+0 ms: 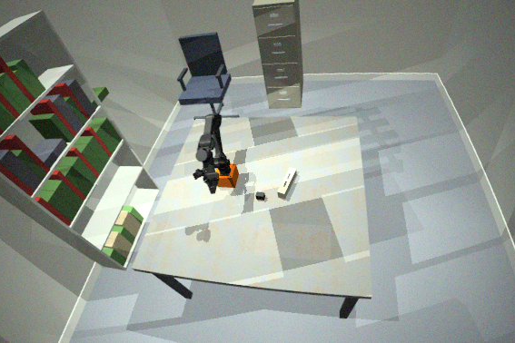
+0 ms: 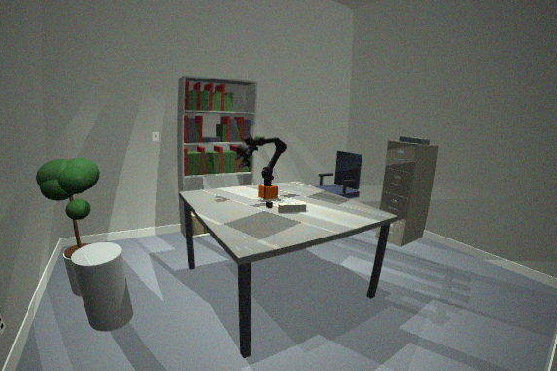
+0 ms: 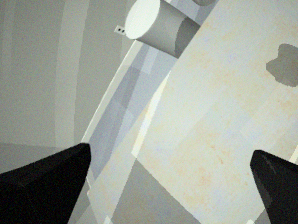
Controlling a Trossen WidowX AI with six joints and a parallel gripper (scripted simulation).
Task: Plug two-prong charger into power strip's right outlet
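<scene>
Right now my gripper tip is 19 cm short of the two-prong charger, 19 cm to the right of it and 29 cm above it.
</scene>
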